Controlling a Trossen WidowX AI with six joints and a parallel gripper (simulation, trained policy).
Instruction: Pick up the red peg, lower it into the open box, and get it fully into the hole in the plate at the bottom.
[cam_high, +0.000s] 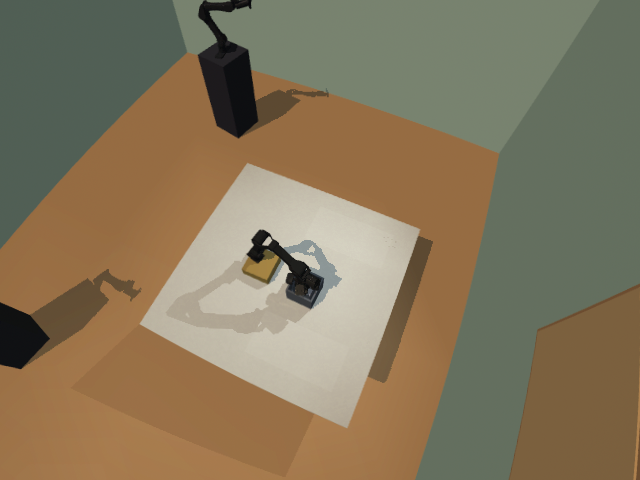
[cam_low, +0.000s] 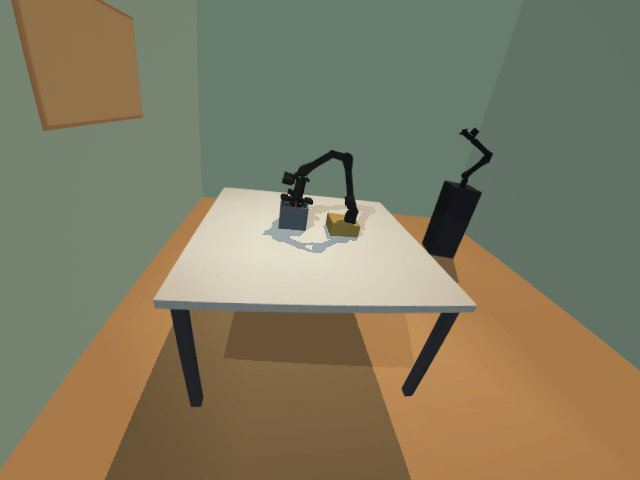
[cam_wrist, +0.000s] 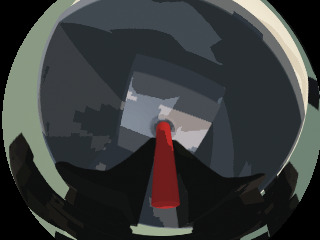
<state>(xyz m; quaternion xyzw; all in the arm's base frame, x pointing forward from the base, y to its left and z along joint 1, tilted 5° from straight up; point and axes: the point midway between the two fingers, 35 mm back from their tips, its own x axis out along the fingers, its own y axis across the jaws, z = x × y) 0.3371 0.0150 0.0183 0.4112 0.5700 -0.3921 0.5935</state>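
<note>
My gripper tip is now 10 mm below the red peg. Also, from my gripper tip: light grey plate 30 mm below.
</note>
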